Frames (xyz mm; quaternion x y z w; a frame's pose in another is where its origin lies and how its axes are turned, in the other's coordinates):
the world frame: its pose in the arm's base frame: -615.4 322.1 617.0 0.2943 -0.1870 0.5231 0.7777
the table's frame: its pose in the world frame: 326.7 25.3 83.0 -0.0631 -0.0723 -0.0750 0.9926
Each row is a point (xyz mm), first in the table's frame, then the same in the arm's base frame.
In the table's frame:
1: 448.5 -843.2 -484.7
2: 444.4 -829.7 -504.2
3: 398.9 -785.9 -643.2
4: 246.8 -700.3 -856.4
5: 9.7 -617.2 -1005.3
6: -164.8 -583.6 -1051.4
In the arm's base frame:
1: 507.0 701.3 618.3
2: 496.6 718.9 605.5
3: 458.7 811.0 489.8
4: 343.4 915.6 262.5
5: 176.8 927.5 22.9
6: 67.4 879.2 -116.4

